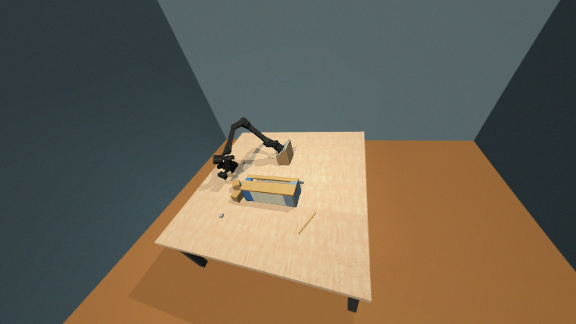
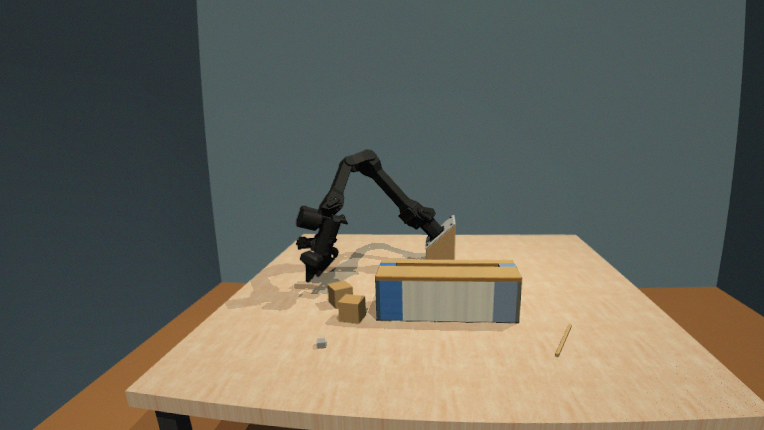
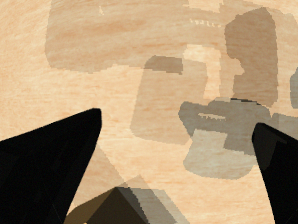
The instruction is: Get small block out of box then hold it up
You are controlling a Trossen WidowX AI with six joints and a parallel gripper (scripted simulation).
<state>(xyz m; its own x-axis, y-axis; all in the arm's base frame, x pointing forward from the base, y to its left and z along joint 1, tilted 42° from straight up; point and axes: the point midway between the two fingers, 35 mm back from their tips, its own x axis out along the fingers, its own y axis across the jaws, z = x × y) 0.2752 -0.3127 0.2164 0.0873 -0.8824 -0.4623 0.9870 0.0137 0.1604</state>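
Now: the box 420 mm to the left of my gripper tip, 60 mm ahead of it and 10 mm above it. Also, from my gripper tip: purple-blue block 400 mm to the left, 70 mm ahead, 40 mm above; then thin wooden stick 700 mm to the left, 270 mm ahead, 50 mm below; then tiny grey cube 320 mm ahead, 110 mm to the left, 40 mm below.
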